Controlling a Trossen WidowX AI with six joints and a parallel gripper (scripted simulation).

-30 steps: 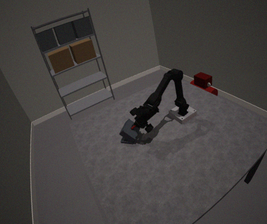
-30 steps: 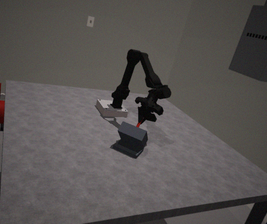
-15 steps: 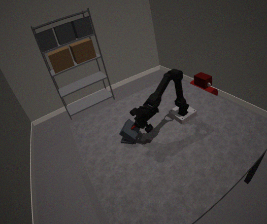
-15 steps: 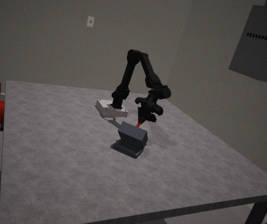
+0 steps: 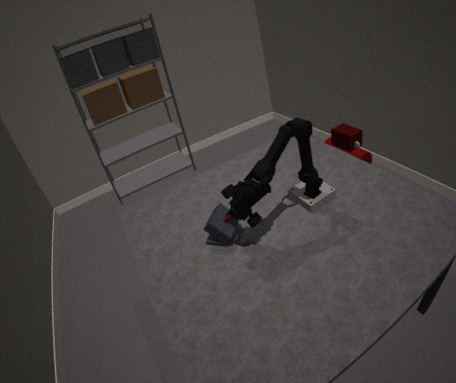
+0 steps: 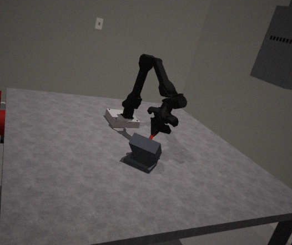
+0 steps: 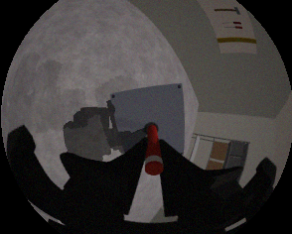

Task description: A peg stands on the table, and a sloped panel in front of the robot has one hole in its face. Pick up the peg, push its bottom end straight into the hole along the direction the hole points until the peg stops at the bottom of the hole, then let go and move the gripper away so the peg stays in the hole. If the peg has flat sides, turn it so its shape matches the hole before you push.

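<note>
My gripper tip is now 50 mm above the panel block, 40 mm to the left of it and 20 mm short of it. From my gripper tip the other things lie so: red peg 10 mm to the left, 10 mm behind, 10 mm above.
</note>
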